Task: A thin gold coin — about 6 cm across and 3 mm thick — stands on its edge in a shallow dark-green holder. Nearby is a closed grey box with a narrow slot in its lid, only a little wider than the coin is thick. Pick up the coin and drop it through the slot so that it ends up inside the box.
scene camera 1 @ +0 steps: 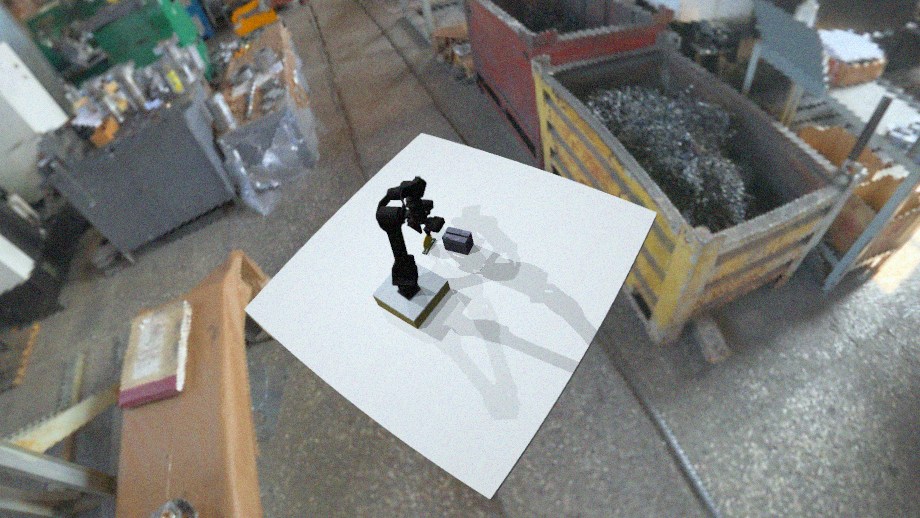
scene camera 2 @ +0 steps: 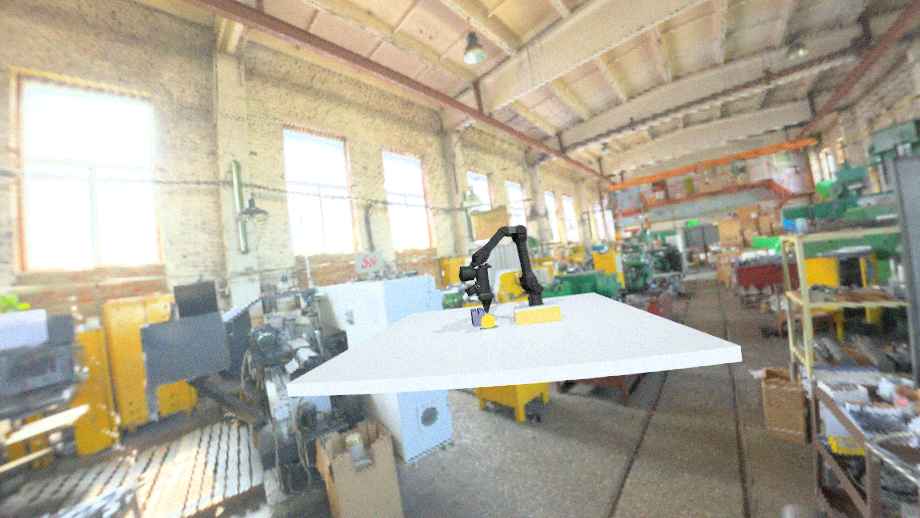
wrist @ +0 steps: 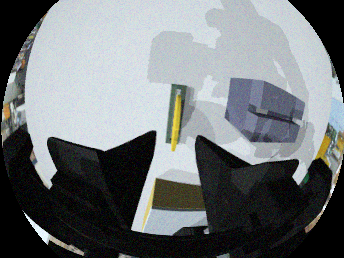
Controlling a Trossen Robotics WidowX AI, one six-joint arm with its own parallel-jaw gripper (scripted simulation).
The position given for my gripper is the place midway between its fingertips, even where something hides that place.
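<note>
What I can see is my gripper (scene camera 1: 425,234), and the wrist view gives me the gripper (wrist: 176,138) too.
</note>
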